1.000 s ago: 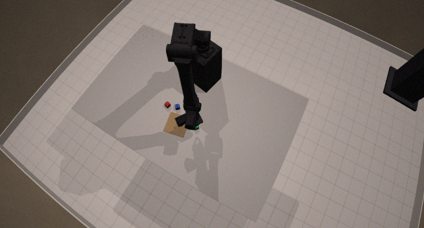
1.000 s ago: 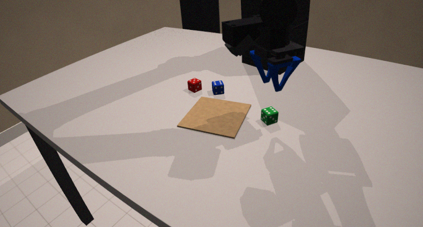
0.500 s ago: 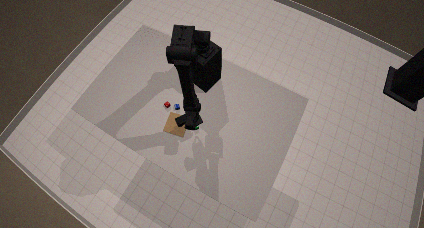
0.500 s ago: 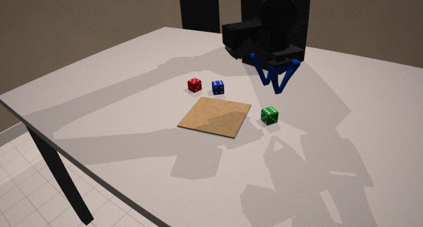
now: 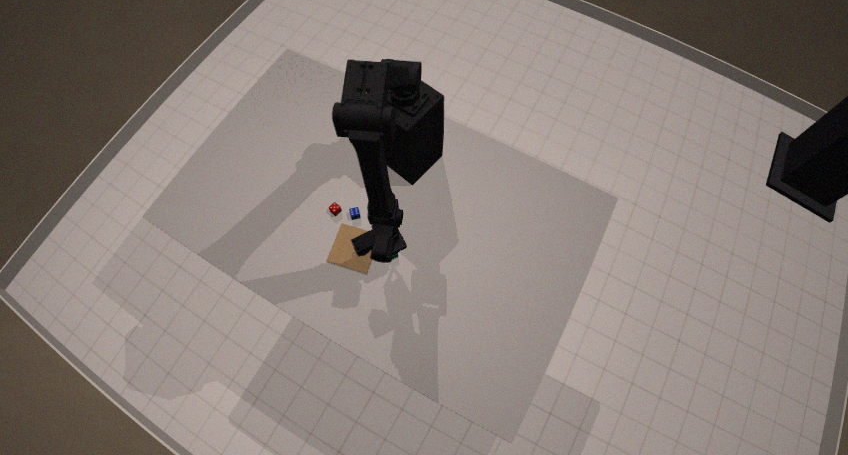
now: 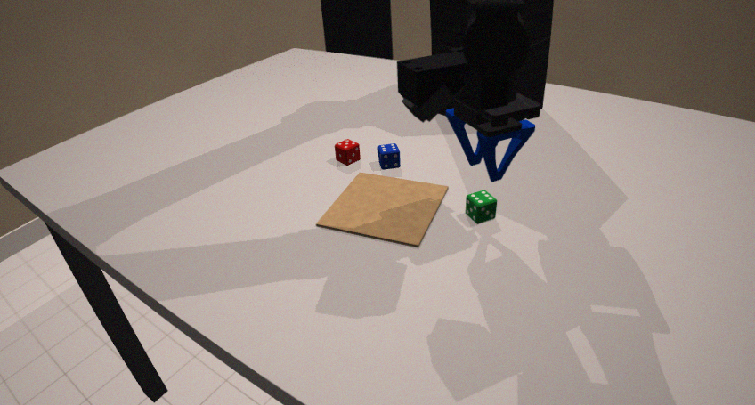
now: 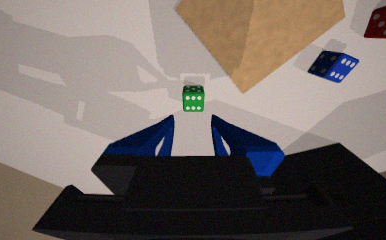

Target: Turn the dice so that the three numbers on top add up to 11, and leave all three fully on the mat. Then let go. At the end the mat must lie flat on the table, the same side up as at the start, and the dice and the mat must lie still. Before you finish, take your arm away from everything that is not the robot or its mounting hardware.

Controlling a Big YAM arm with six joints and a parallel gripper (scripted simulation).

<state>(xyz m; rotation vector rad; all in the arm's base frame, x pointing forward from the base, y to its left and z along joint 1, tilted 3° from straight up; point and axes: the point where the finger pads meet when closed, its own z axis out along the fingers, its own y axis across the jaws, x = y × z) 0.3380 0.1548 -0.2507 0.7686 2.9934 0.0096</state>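
Now: hand 60 mm above the green die. Round my hand: tan mat: 50 mm ahead, 120 mm to the right, 70 mm below; red die: 20 mm behind, 250 mm to the right, 60 mm below; blue die: 50 mm behind, 190 mm to the right, 60 mm below.
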